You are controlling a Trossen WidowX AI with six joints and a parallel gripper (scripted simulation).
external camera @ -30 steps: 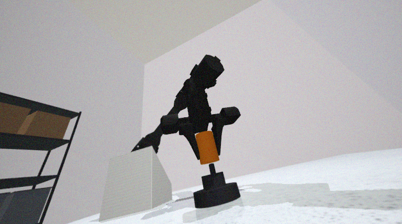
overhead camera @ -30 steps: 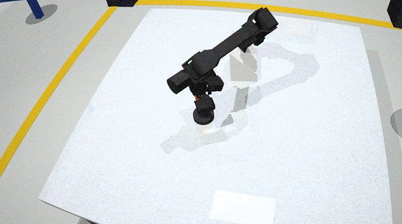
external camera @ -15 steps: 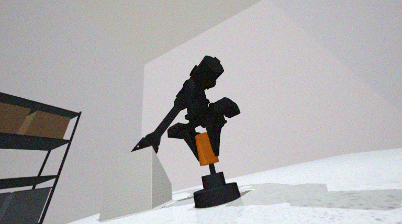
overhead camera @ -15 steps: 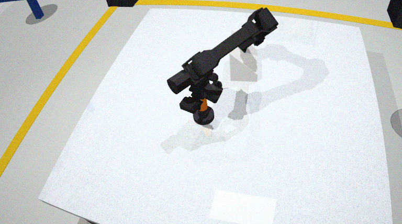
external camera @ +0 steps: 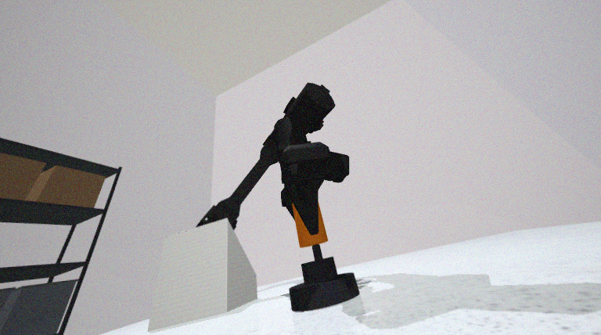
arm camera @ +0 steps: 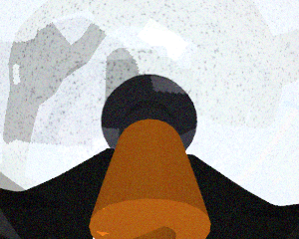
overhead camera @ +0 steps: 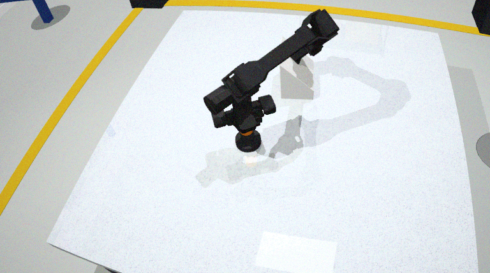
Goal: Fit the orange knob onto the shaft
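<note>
My gripper tip is 2 cm below the orange knob. From my gripper tip the other things lie so: round pedestal (4 cm below).
</note>
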